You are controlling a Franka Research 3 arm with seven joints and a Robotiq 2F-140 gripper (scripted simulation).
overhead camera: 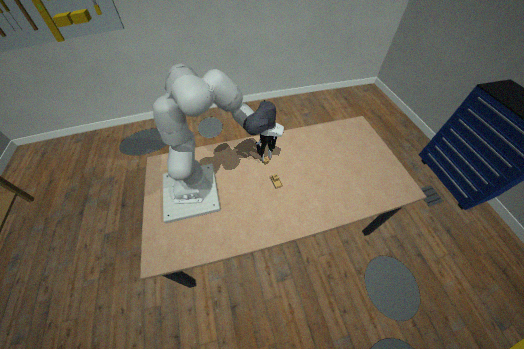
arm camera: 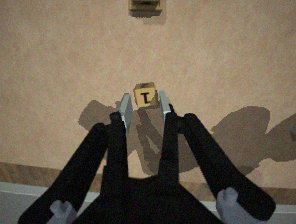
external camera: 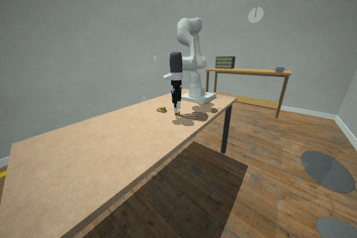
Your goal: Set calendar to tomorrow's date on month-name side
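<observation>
My hand is 6 cm above the wooden digit cube. From my hand the other things lie so: wooden tray (2 cm ahead, 16 cm to the right, 6 cm below).
</observation>
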